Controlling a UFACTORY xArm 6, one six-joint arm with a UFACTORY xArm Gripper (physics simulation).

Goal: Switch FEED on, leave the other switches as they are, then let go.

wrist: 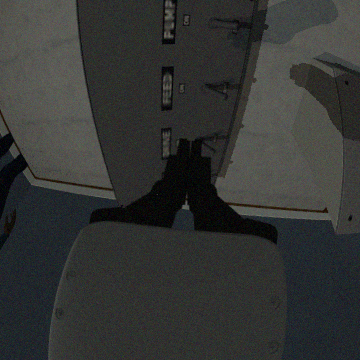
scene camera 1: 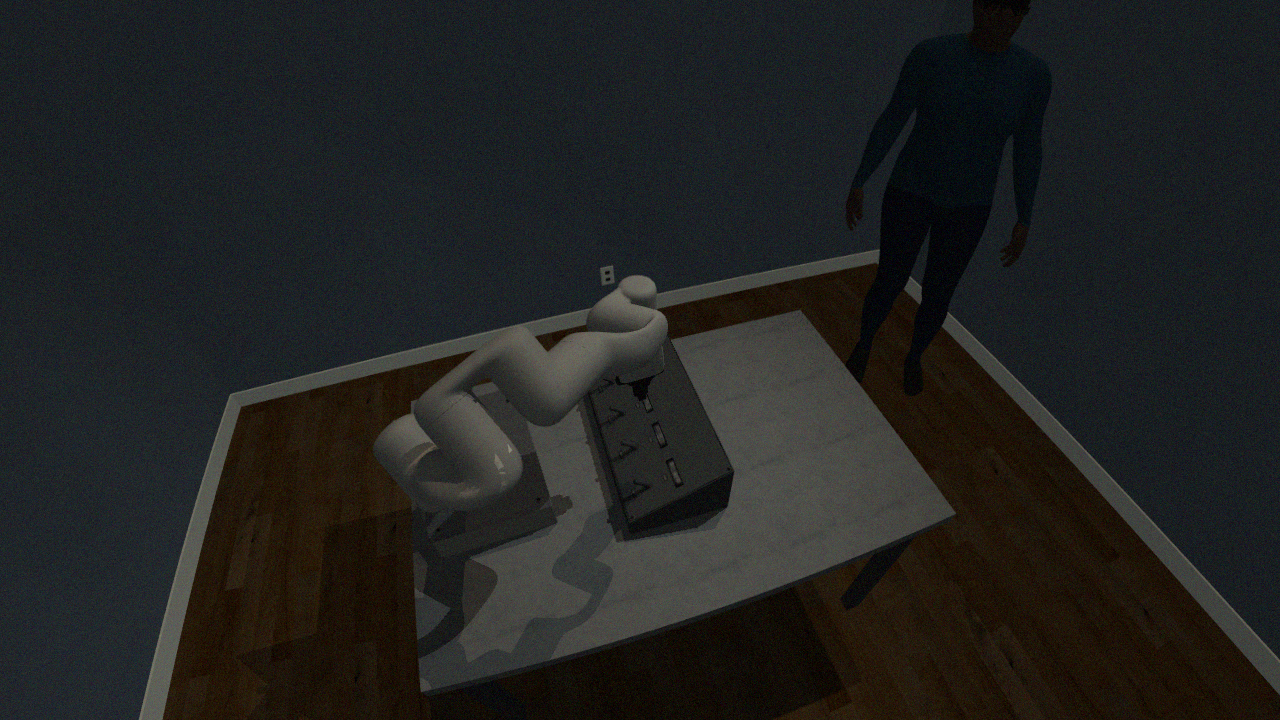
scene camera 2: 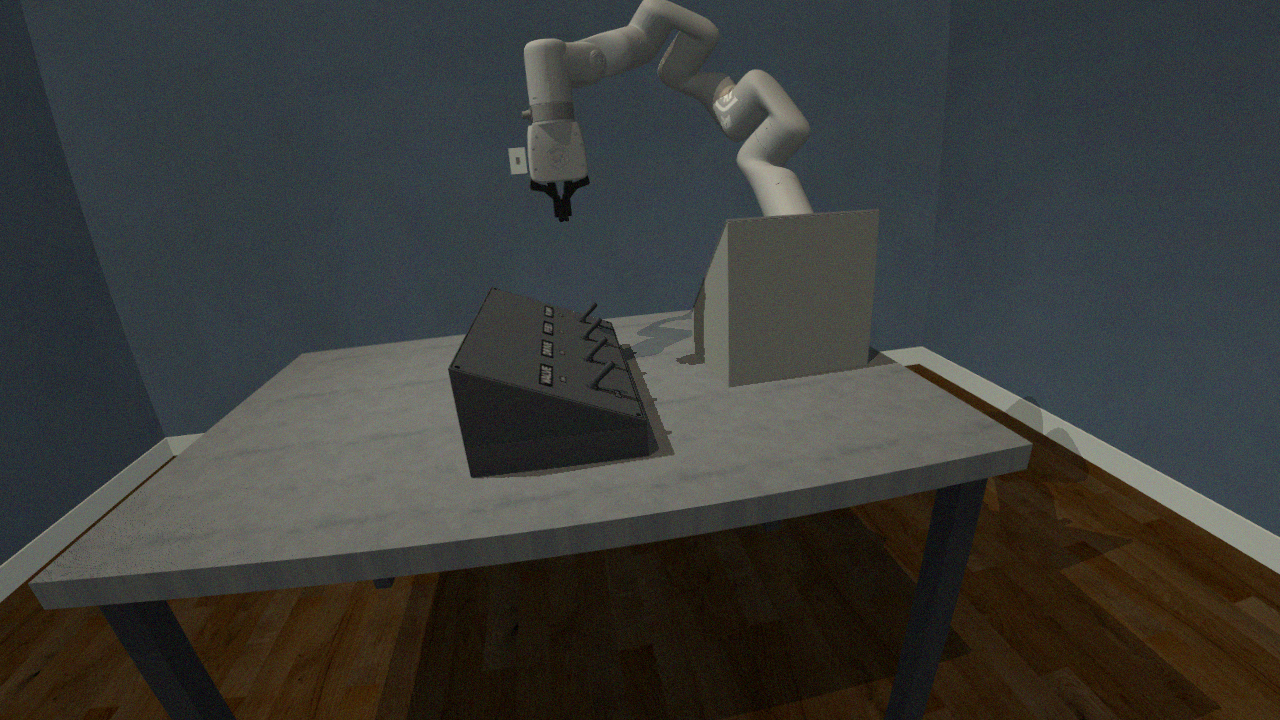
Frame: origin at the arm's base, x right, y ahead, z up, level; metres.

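Seen in the pictures: gripper, fingertip midpoint: point(wrist: 190, 153) point(scene camera 1: 640, 395) point(scene camera 2: 563, 220); arm's base at its link origin: point(scene camera 2: 804, 252).
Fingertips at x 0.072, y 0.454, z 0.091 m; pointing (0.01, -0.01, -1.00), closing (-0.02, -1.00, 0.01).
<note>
Offsets run from my fingertips to a thing's top centre. Level surfaces: height alone.
The dark sloped switch panel point(scene camera 1: 693, 447) point(scene camera 2: 546, 425) point(wrist: 125, 100) stands on the table with a row of small levers. The FEED label @(dx -0.018, dy +0.053, dz -0.189 m) point(wrist: 167, 88) is in the middle of the wrist view's upper half, with its lever @(dx -0.026, dy -0.030, dz -0.183 m) point(wrist: 218, 88) to the right. The PUMP label @(dx +0.101, dy +0.040, dz -0.189 m) point(wrist: 169, 21) and PUMP lever @(dx +0.093, dy -0.042, dz -0.183 m) point(wrist: 226, 24) are above it. A third label @(dx -0.137, dy +0.065, dz -0.189 m) point(wrist: 166, 143), partly readable, is beside the fingertips. The dim light does not show which way FEED's lever is set. My gripper point(scene camera 1: 641, 394) point(scene camera 2: 563, 214) point(wrist: 190, 153) is shut and empty, high above the panel, apart from the levers.
A pale block point(scene camera 2: 801, 295) stands on the table @(dz -0.311 m) point(scene camera 1: 805, 429) point(scene camera 2: 340, 465) at the arm's base side. A person point(scene camera 1: 962, 134) stands beyond the table's far right corner. A wall outlet point(scene camera 1: 606, 275) point(scene camera 2: 517, 161) is on the wall.
</note>
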